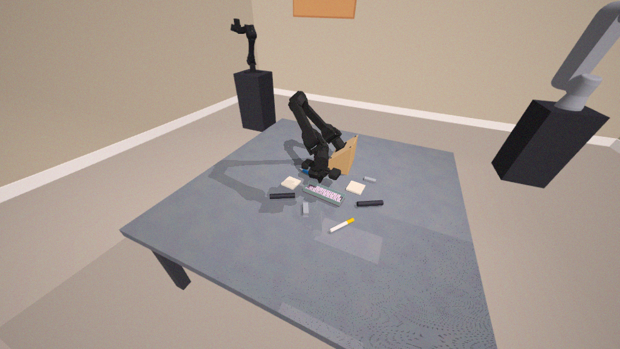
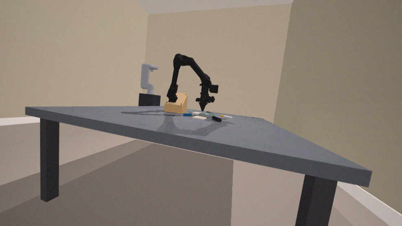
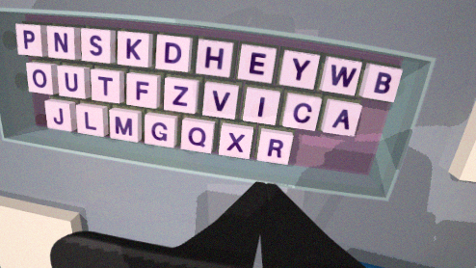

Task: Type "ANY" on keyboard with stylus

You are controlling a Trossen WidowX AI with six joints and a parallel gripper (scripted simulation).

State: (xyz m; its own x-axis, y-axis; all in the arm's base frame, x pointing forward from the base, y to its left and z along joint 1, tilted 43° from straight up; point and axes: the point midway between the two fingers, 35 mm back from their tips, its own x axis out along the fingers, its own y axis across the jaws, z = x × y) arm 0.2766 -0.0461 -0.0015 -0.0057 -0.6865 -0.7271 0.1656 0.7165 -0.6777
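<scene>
My gripper tip is now 5 cm short of the H key, 3 cm above it and 2 cm to the right of it. Round my gripper tip: yellow marker 18 cm ahead, 17 cm to the left, 3 cm below; blue hexagonal stylus 12 cm to the right, 11 cm behind, 3 cm below; n key 10 cm to the left, 7 cm ahead, 3 cm below.
</scene>
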